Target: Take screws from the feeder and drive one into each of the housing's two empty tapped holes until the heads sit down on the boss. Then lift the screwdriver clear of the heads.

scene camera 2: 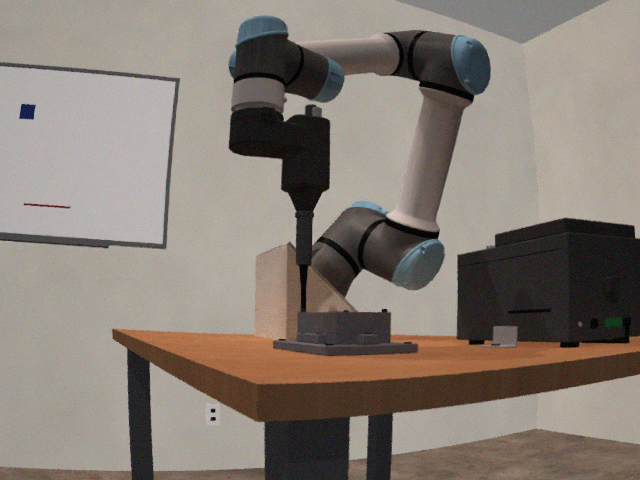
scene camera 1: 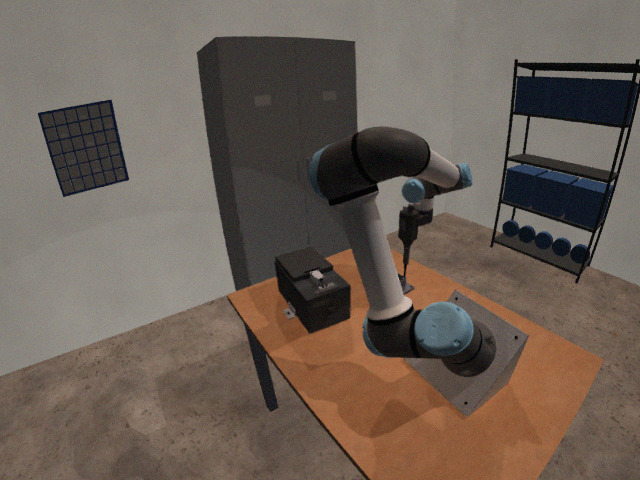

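The grey housing [scene camera 1: 408, 287] [scene camera 2: 364, 328] sits on its flanged base near the table's far end in scene camera 1 and near the front corner in scene camera 2. My screwdriver [scene camera 1: 404, 278] [scene camera 2: 303, 310] stands upright, its thin bit tip down at the top of the housing's left side in scene camera 2. Whether a screw is under the tip is too small to tell. Small dark screw heads show on the housing's top at the right corner [scene camera 2: 384, 310] and toward the back [scene camera 2: 349, 311]. The holes themselves are hidden. The black screw feeder [scene camera 1: 326, 308] [scene camera 2: 511, 289] stands apart from the screwdriver.
The wooden table [scene camera 1: 330, 372] [scene camera 2: 206, 356] carries everything. The arm's wedge-shaped mount [scene camera 1: 439, 384] [scene camera 2: 271, 294] stands behind the housing in scene camera 2. A small light bracket [scene camera 1: 289, 312] [scene camera 2: 505, 335] is beside the feeder. A tall cabinet [scene camera 1: 263, 155] and a shelf rack [scene camera 1: 509, 139] stand beyond the table.
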